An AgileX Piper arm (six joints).
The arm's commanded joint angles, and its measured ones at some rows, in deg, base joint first. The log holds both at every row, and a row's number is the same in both.
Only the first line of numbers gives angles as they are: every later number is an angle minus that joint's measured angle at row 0.
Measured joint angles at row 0: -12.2, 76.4, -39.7, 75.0, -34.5, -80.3
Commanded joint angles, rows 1 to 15: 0.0, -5.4, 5.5, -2.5, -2.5, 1.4; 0.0, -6.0, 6.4, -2.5, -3.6, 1.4; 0.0, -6.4, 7.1, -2.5, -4.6, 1.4; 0.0, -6.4, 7.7, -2.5, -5.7, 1.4; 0.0, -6.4, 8.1, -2.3, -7.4, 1.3; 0.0, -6.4, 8.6, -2.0, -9.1, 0.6; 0.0, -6.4, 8.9, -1.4, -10.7, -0.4; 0.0, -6.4, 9.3, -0.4, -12.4, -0.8; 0.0, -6.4, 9.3, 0.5, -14.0, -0.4; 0.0, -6.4, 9.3, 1.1, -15.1, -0.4; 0.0, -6.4, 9.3, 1.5, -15.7, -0.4; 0.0, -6.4, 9.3, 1.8, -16.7, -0.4; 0.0, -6.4, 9.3, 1.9, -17.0, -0.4; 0.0, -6.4, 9.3, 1.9, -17.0, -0.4; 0.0, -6.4, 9.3, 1.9, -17.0, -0.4
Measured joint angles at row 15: 0.0, -6.1, 9.0, 1.2, -15.4, -0.2
